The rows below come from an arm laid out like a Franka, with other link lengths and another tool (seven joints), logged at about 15 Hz.
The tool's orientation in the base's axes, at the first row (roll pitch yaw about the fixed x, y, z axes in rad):
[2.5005, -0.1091, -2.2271]
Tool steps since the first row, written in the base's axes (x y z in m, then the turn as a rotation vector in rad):
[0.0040, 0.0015, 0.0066, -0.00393, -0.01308, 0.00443]
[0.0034, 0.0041, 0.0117, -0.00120, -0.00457, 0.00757]
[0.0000, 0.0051, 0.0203, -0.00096, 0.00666, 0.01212]
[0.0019, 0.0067, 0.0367, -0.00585, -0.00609, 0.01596]
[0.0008, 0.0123, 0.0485, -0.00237, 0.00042, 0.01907]
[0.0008, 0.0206, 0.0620, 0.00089, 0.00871, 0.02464]
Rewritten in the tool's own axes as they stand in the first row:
[-0.0029, 0.0024, -0.0069, 0.01317, -0.00210, -0.00533]
[-0.0040, 0.0071, -0.0099, 0.00515, 0.00274, -0.00675]
[-0.0018, 0.0148, -0.0147, -0.00334, 0.01138, -0.00718]
[-0.0024, 0.0243, -0.0283, 0.01008, 0.00968, -0.01143]
[-0.0049, 0.0350, -0.0354, 0.00318, 0.01298, -0.01382]
[-0.0100, 0.0475, -0.0437, -0.00472, 0.01883, -0.01752]

